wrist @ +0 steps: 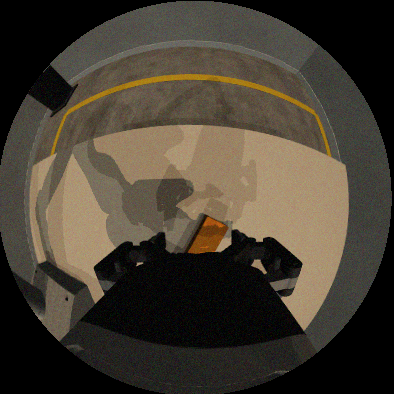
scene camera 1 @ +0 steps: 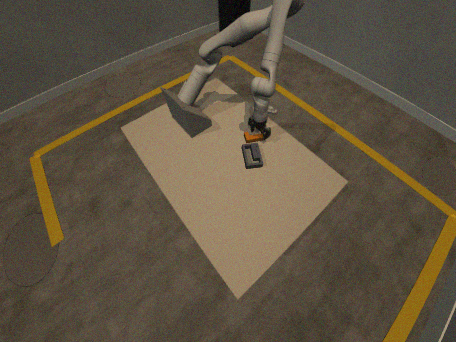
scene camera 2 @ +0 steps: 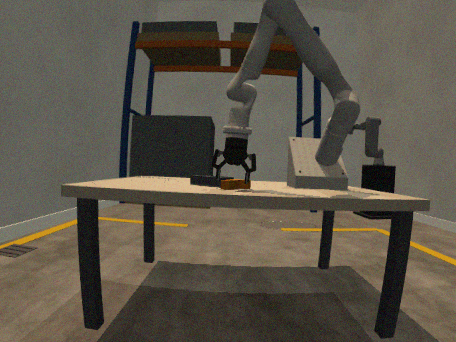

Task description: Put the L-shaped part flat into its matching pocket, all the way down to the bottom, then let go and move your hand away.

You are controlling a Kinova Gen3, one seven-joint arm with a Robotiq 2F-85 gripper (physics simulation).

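Frame: origin at the arm's base, x back, y right, z up, level; millimetres.
Seen in the pictures: gripper, fingertip midpoint: (wrist: 197,238) (scene camera 1: 258,135) (scene camera 2: 232,182); arm's base at its link origin: (scene camera 1: 185,101) (scene camera 2: 324,158).
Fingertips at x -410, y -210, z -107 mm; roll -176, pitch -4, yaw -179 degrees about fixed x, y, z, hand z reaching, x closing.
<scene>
Pixels of each thing's middle, then the offset from my fingertips to it.
- orange L-shaped part at the middle of its body: (wrist: 186,249) (scene camera 2: 236,184) (scene camera 1: 254,136) dx +15, dy +18, dz -8 mm
- dark grey block with the L-shaped pocket, body centre: (scene camera 2: 211,180) (scene camera 1: 252,155) dx -73, dy +127, dz -4 mm
The orange L-shaped part (scene camera 1: 247,138) (scene camera 2: 235,184) (wrist: 209,235) lies flat on the table. In the wrist view its near end is hidden behind the gripper body. The dark grey block with the L-shaped pocket (scene camera 1: 245,159) (scene camera 2: 201,180) lies close beside the part, and its pocket is empty. My gripper (scene camera 1: 259,133) (scene camera 2: 233,180) (wrist: 197,238) points down, open, low over the part. In the wrist view its fingers stand wide on either side of the part, with gaps at both sides, and the part runs at a slant between them.
The pale table (scene camera 1: 235,225) (scene camera 2: 150,192) carries the arm's grey sloped mount (scene camera 1: 189,120) (scene camera 2: 316,180) (wrist: 67,300), off to one side of the part. Behind the table stand a large grey box (scene camera 2: 172,145) and a rack with blue posts (scene camera 2: 129,100).
</scene>
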